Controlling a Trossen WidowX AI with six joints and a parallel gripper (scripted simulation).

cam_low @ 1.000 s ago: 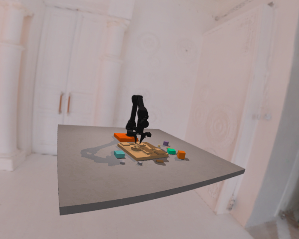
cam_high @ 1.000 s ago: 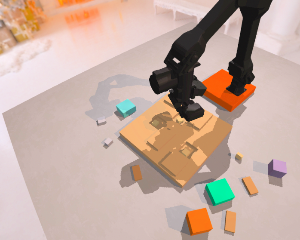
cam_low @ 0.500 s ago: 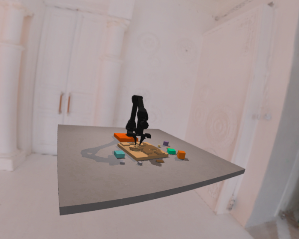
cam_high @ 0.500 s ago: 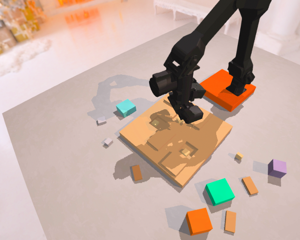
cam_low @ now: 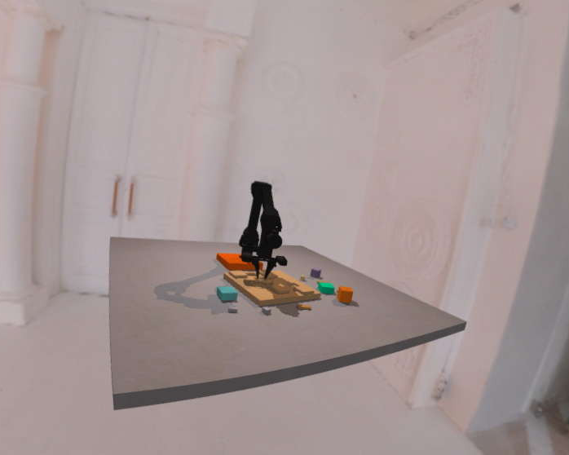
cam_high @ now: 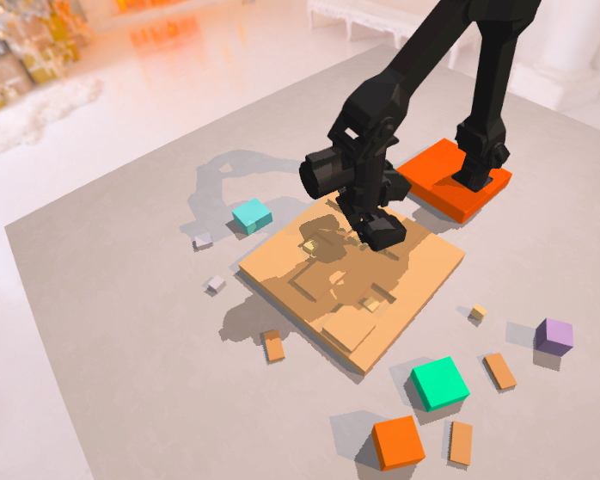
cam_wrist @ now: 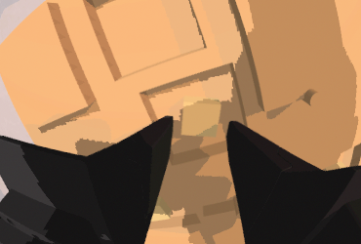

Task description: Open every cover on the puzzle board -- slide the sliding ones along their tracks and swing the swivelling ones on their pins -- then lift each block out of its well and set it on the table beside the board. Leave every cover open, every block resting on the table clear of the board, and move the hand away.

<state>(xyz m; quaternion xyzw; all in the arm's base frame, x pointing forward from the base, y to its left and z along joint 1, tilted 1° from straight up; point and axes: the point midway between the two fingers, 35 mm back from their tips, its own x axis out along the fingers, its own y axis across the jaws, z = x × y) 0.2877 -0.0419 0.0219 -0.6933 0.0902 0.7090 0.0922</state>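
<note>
My gripper tip is now 90 mm past the purple cube, 340 mm to the right of it and 10 mm above it. From my gripper tip the other things lie so: orange block: 210 mm ahead, 290 mm to the left; cyan block: 120 mm ahead, 190 mm to the right, 10 mm below; green block: 100 mm ahead, 270 mm to the left, 10 mm below.
</note>
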